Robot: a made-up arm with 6 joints.
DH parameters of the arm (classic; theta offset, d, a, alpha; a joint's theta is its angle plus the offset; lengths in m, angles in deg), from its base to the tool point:
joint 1: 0 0.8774 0.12 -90
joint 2: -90 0 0.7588 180
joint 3: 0 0 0.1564 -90
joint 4: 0 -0.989 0 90
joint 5: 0 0 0 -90
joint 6: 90 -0.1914 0 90
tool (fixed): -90 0 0 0
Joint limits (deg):
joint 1: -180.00..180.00
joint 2: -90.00..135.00
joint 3: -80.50..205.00
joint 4: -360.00..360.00
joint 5: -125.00..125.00
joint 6: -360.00..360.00
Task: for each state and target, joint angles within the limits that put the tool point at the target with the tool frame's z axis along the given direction. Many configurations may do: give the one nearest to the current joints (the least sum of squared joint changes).
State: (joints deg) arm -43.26 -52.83 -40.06 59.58 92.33 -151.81
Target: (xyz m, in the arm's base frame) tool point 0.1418 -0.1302 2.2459 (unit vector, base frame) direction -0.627 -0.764 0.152
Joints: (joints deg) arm -60.86 -56.79 -13.38 46.94 25.62 -148.21
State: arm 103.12 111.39 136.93 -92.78 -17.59 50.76
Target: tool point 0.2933 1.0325 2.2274 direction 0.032 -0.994 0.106
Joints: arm 77.67 75.57 146.20 -69.77 21.60 53.35
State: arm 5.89 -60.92 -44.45 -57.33 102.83 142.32
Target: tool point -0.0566 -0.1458 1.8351 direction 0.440 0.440 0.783
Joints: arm 5.72 -84.73 -42.92 -47.25 82.81 152.61
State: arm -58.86 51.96 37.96 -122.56 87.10 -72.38
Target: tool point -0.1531 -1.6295 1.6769 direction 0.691 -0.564 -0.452
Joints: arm -90.83 44.03 57.48 -136.92 81.81 -115.98
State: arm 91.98 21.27 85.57 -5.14 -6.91 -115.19
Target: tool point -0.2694 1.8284 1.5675 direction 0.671 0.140 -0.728
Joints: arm 98.48 46.18 45.88 -12.30 4.37 -124.54
